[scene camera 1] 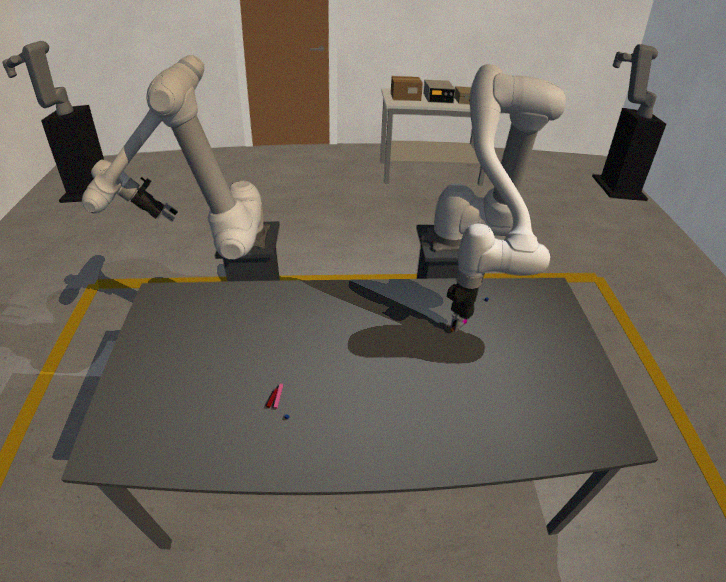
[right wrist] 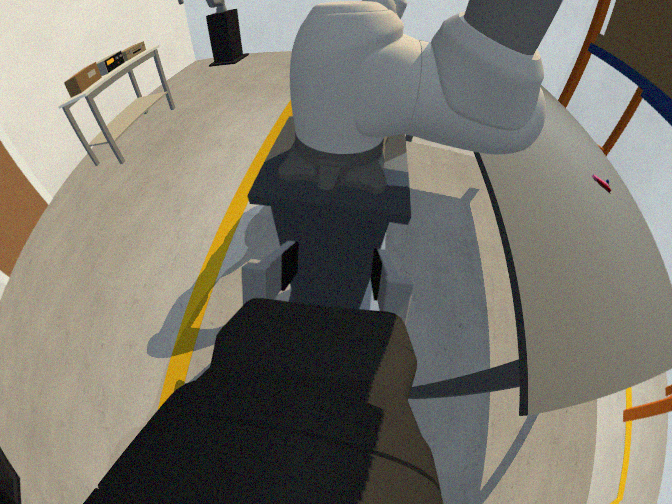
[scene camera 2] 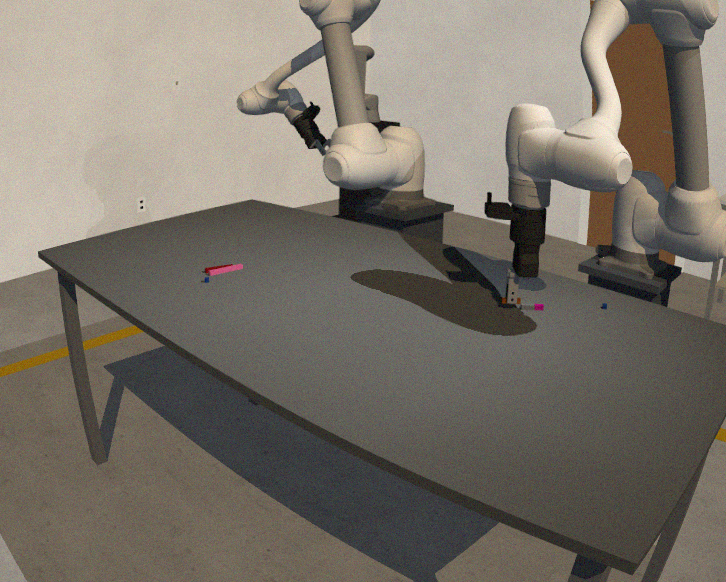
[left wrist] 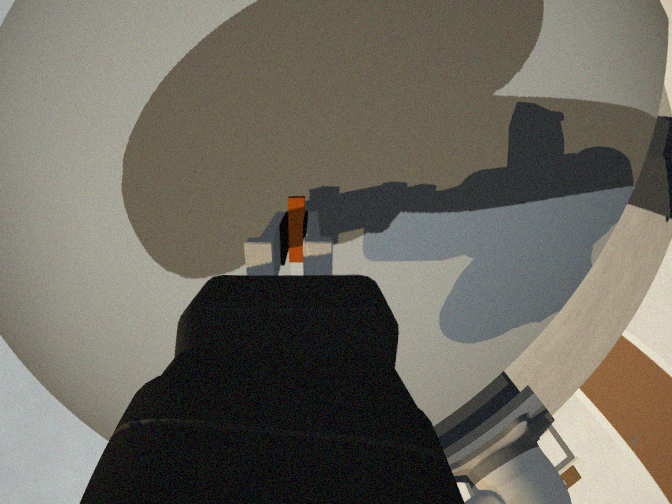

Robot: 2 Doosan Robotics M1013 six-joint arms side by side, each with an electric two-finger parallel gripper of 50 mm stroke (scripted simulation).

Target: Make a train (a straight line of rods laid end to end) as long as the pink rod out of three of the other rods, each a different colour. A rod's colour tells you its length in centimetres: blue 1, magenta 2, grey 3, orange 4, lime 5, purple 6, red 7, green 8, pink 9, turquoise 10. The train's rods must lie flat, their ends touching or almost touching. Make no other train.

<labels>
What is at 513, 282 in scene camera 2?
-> My left gripper.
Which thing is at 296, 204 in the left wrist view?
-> An orange rod.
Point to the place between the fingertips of my right gripper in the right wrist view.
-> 334, 261
</labels>
